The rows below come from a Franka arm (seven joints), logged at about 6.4 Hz.
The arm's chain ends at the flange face. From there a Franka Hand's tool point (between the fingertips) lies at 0.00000 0.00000 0.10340 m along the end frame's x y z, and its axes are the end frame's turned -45 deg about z.
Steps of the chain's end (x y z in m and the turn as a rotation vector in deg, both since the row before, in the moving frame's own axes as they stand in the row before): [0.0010, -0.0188, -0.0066, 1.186, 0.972, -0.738]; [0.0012, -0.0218, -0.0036, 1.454, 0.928, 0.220]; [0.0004, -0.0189, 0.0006, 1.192, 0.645, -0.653]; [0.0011, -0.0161, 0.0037, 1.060, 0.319, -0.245]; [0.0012, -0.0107, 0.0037, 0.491, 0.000, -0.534]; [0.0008, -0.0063, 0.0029, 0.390, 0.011, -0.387]
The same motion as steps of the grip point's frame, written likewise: [0.0168, -0.0129, -0.0066, 0.151, 1.526, -0.738]; [0.0193, -0.0152, -0.0036, 0.372, 1.684, 0.220]; [0.0160, -0.0138, 0.0006, 0.387, 1.299, -0.653]; [0.0139, -0.0116, 0.0037, 0.524, 0.975, -0.245]; [0.0090, -0.0073, 0.0037, 0.347, 0.347, -0.534]; [0.0055, -0.0044, 0.0029, 0.268, 0.284, -0.387]
